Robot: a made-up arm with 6 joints. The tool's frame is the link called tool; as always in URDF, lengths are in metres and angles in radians.
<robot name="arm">
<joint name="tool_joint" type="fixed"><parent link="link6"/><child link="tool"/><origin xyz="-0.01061 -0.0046 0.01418" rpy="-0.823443 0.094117 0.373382"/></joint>
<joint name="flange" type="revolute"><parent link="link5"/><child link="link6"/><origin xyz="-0.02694 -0.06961 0.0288" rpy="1.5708 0 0"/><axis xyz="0 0 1"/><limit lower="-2.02" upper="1.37" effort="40" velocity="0.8"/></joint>
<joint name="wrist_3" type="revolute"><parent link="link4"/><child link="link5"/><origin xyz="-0.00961 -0.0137 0.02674" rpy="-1.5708 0 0"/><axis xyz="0 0 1"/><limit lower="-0.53" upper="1.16" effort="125" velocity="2.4"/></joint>
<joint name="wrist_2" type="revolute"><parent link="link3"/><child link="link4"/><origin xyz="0.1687 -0.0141 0.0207" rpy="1.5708 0 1.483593"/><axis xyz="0 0 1"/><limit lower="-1.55" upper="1.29" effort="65" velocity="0.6"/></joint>
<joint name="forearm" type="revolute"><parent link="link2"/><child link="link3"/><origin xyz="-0.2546 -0.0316 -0.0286" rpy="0 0 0"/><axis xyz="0 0 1"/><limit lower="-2.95" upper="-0.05" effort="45" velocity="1.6"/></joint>
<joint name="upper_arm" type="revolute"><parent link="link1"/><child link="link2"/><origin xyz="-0.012 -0.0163 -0.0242" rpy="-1.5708 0 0"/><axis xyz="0 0 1"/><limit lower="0.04" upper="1.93" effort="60" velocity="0.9"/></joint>
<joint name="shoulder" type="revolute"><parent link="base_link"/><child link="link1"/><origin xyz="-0.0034 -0.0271 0.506" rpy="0 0 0"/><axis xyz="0 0 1"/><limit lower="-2.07" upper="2.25" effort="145" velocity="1.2"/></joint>
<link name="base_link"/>
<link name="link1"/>
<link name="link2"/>
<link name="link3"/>
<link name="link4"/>
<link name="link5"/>
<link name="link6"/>
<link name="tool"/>
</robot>
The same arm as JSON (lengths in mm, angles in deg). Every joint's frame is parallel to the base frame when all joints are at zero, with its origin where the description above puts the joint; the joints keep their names.
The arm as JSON. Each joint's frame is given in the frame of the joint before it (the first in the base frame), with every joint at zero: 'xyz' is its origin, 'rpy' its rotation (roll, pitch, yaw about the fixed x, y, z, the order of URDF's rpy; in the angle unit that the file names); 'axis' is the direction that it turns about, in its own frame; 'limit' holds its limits. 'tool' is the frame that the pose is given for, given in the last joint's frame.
{"units": {"length": "mm", "angle": "deg"}, "joints": [{"name": "shoulder", "type": "revolute", "origin": {"xyz": [-3.4, -27.1, 506.0], "rpy": [0.0, 0.0, 0.0]}, "axis": "+z", "limit": {"lower": -118.6, "upper": 128.92}}, {"name": "upper_arm", "type": "revolute", "origin": {"xyz": [-12.0, -16.3, -24.2], "rpy": [0.0, 0.0, 0.0]}, "axis": "+y", "limit": {"lower": 2.29, "upper": 110.58}}, {"name": "forearm", "type": "revolute", "origin": {"xyz": [-254.6, -28.6, 31.6], "rpy": [0.0, 0.0, 0.0]}, "axis": "+y", "limit": {"lower": -169.02, "upper": -2.86}}, {"name": "wrist_2", "type": "revolute", "origin": {"xyz": [168.7, 20.7, 14.1], "rpy": [0.0, 0.0, 0.0]}, "axis": [0.9962, 0.0, 0.0871], "limit": {"lower": -88.81, "upper": 73.91}}, {"name": "wrist_3", "type": "revolute", "origin": {"xyz": [25.8, -13.7, 11.9], "rpy": [0.0, 0.0, 0.0]}, "axis": "+y", "limit": {"lower": -30.37, "upper": 66.46}}, {"name": "flange", "type": "revolute", "origin": {"xyz": [67.0, 28.8, 32.9], "rpy": [0.0, 0.0, 0.0]}, "axis": [0.9962, 0.0, 0.0871], "limit": {"lower": -115.74, "upper": 78.5}}], "tool": {"origin": {"xyz": [13.2, -4.6, 11.8], "rpy": [42.89, 68.69, 92.03]}}}
